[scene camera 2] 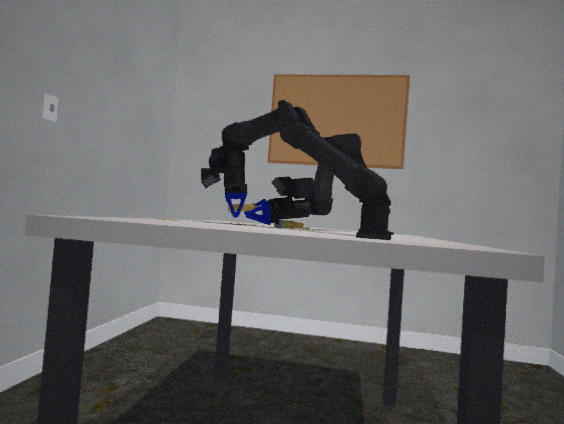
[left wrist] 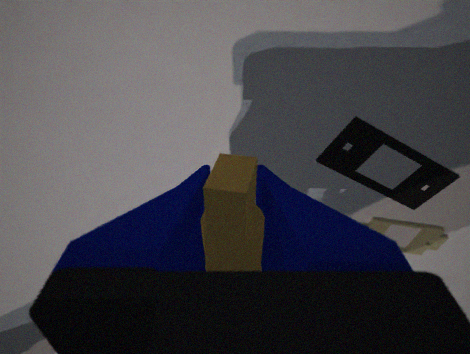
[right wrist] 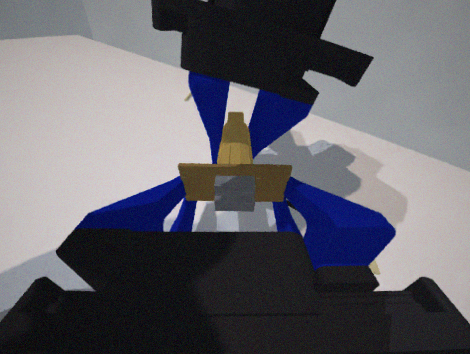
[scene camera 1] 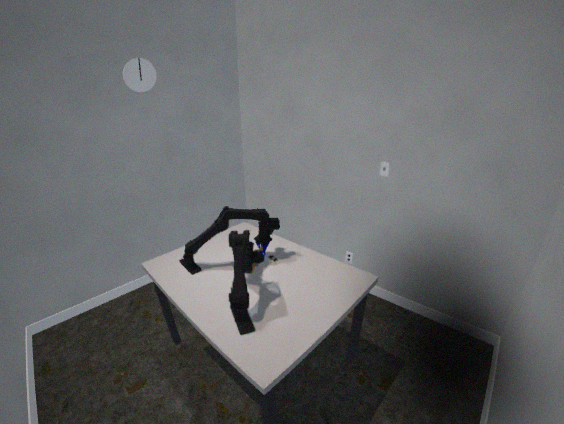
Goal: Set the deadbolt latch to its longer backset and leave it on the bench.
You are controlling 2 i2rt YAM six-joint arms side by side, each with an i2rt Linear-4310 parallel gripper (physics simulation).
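The brass deadbolt latch (scene camera 2: 246, 207) (left wrist: 233, 230) (right wrist: 235, 152) is held above the bench, its narrow tail pointing away from the right wrist camera. Its flat faceplate (right wrist: 200, 185) and grey bolt (right wrist: 235, 194) face that camera. My right gripper (right wrist: 234, 176) (scene camera 2: 248, 214) is shut on the latch, with a finger at each end of the faceplate. My left gripper (left wrist: 233, 177) (right wrist: 228, 164) (scene camera 2: 235, 215) points down from above and is shut on the latch's barrel, fingers on both sides. The backset setting cannot be read. The bench (scene camera 1: 320, 290) (scene camera 2: 150, 232) is a pale table.
A black plate with a square hole (left wrist: 336, 153) (scene camera 1: 272, 258) and a cream plate (left wrist: 426, 237) lie on the bench near the left gripper. A brass piece (scene camera 2: 292, 224) lies below the right gripper in scene camera 2. A small cream piece (right wrist: 188, 95) lies farther back.
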